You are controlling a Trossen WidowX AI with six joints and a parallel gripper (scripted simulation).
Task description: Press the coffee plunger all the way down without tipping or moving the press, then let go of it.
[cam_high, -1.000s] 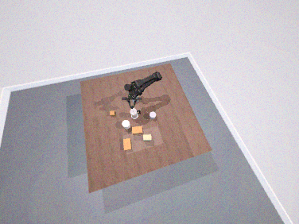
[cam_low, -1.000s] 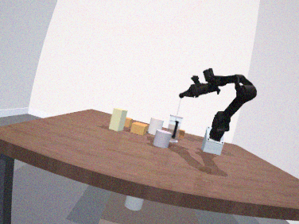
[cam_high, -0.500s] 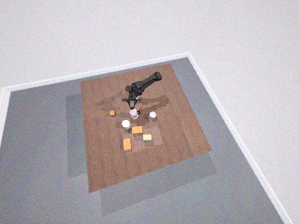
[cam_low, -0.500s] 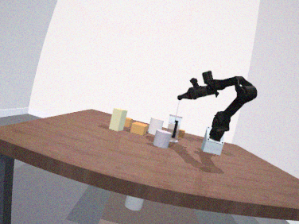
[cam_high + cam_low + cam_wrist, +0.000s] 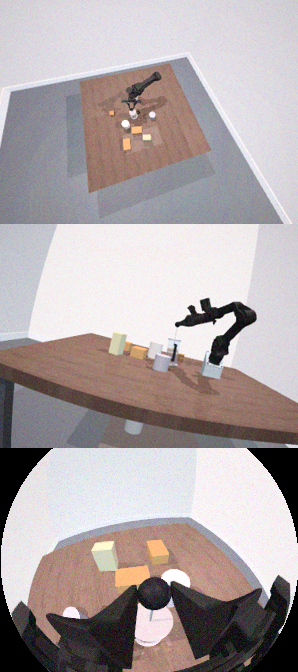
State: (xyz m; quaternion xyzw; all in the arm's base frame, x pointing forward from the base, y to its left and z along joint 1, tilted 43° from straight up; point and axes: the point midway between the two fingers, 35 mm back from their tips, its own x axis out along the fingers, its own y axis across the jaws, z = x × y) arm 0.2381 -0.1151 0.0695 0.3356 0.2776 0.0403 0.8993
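My gripper tip is 2 cm past the coffee press, 2 cm to the right of it and 11 cm above it. The rest, counted from my gripper tip: pale yellow block: 27 cm ahead, 12 cm to the left, 18 cm below; small orange block: 8 cm behind, 24 cm to the right, 20 cm below.
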